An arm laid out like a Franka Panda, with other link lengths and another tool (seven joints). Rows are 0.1 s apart.
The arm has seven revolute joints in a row. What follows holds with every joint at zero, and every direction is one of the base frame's. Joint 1 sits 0.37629 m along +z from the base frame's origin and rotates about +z. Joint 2 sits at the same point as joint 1 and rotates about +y. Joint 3 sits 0.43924 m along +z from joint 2 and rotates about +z. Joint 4 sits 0.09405 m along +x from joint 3 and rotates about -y. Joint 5 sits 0.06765 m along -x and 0.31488 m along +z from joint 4 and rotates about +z. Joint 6 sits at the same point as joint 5 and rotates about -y. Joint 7 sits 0.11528 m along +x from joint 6 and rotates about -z. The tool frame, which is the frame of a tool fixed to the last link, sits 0.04 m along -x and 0.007 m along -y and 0.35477 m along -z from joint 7; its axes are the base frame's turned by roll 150.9, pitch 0 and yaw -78.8 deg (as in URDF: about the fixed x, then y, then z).
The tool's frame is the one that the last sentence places.
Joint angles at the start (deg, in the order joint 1, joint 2, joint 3, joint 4, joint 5, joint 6, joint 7): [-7.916 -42.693 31.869 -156.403 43.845 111.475 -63.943]
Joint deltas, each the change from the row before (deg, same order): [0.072 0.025 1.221 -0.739 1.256 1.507 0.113]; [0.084 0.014 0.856 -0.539 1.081 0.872 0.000]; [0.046 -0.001 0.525 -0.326 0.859 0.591 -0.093]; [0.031 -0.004 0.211 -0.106 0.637 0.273 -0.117]
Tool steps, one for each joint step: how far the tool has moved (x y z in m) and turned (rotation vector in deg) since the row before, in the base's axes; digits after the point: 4 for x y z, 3 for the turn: [0.0012 0.0033 -0.0052 -0.006 -0.484 -0.441]; [-0.0006 0.0032 -0.0038 0.169 -0.158 -0.261]; [0.0001 0.0027 -0.0021 0.271 -0.175 -0.195]; [0.0004 0.0026 -0.0003 0.372 -0.127 -0.134]
